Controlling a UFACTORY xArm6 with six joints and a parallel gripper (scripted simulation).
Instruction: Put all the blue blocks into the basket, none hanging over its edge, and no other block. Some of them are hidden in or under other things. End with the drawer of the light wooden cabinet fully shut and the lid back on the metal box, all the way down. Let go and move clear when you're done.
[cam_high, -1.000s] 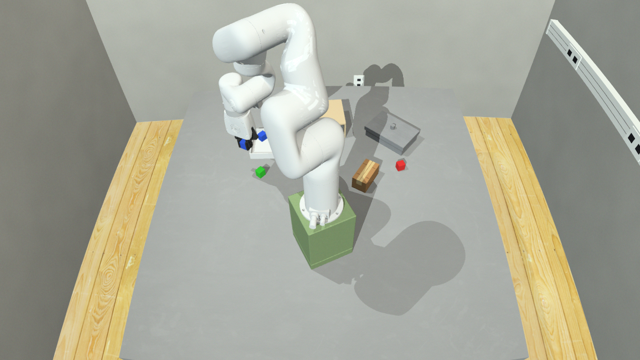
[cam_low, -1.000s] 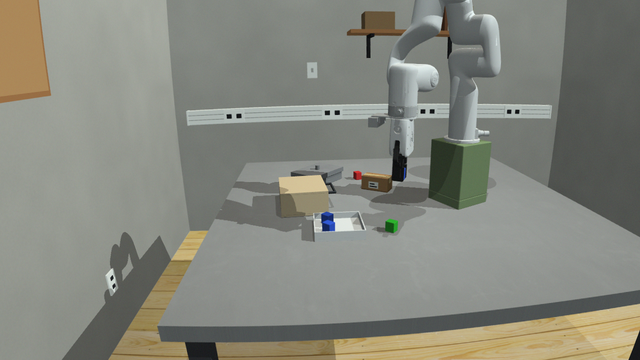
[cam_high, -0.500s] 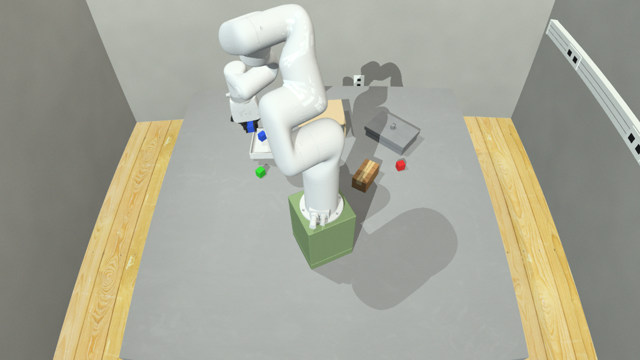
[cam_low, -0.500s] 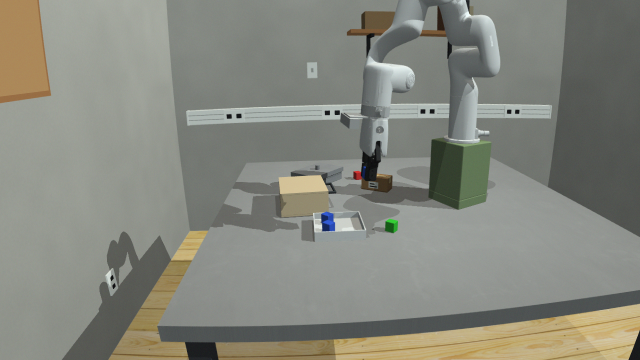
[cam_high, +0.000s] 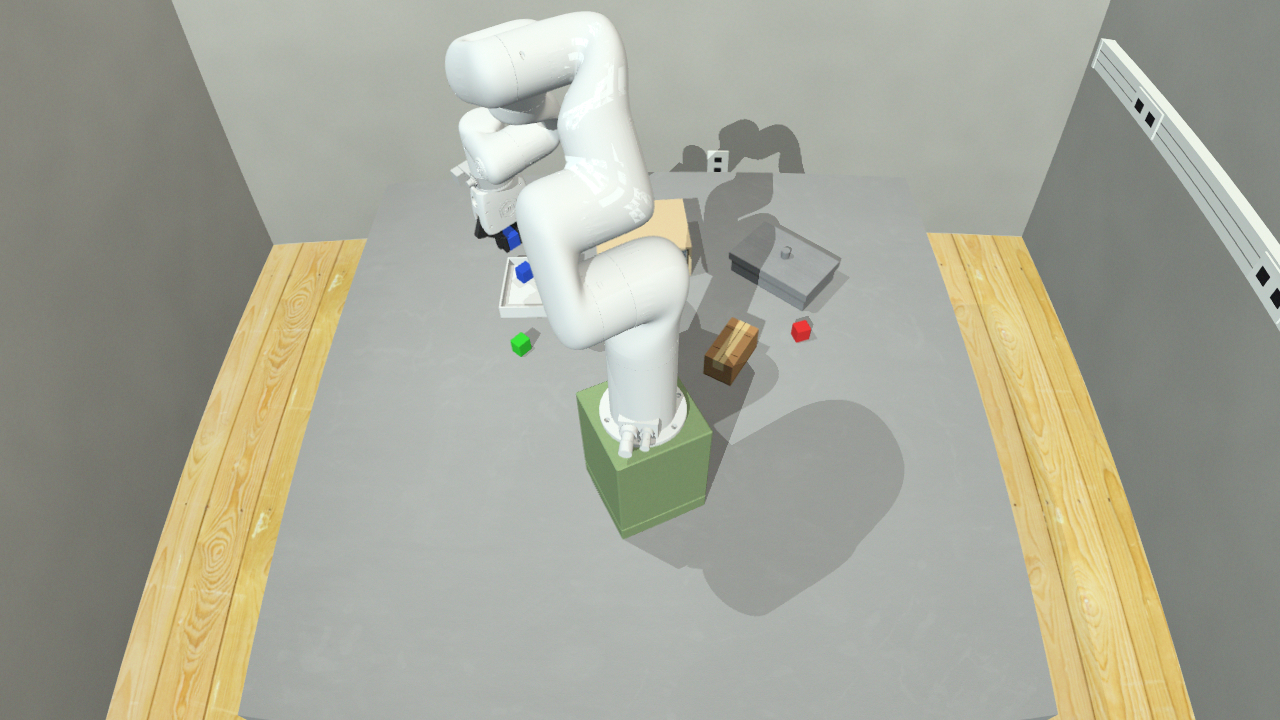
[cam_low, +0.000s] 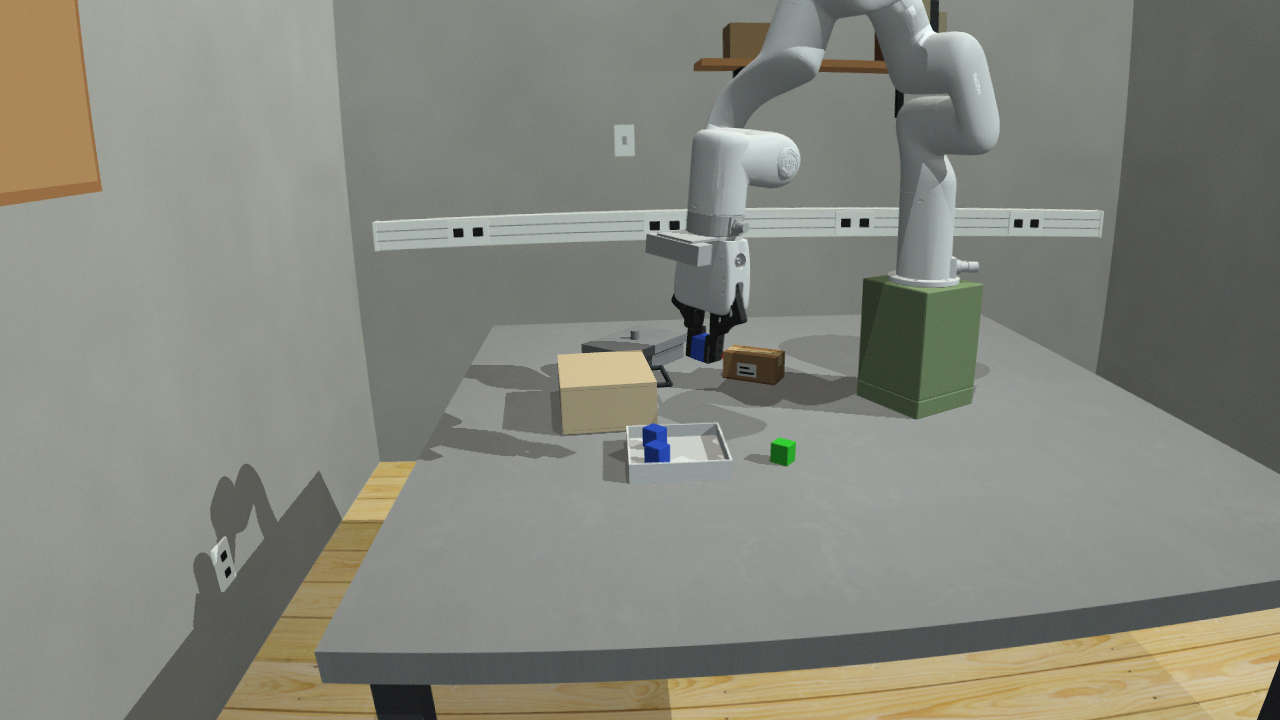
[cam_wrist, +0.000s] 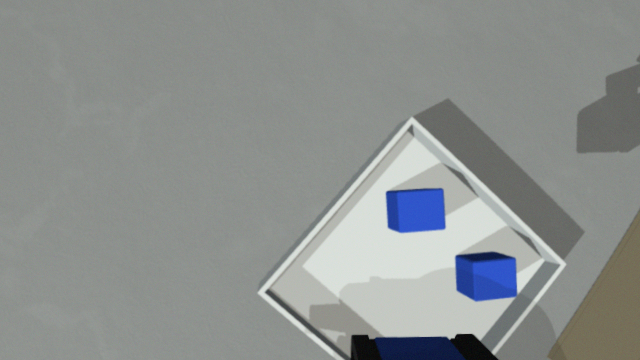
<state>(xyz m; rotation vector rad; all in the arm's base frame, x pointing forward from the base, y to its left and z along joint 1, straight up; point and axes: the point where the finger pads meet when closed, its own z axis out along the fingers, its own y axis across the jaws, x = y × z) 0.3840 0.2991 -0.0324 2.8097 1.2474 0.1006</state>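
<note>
Right now my hand is 4 cm short of the white basket, 3 cm to the left of it and 17 cm above it. From my hand the other things lie so: light wooden cabinet (16 cm ahead, 22 cm to the right, 15 cm below); then brown cardboard box (10 cm behind, 42 cm to the right, 15 cm below); then grey metal lid (14 cm ahead, 52 cm to the right, 14 cm below).
</note>
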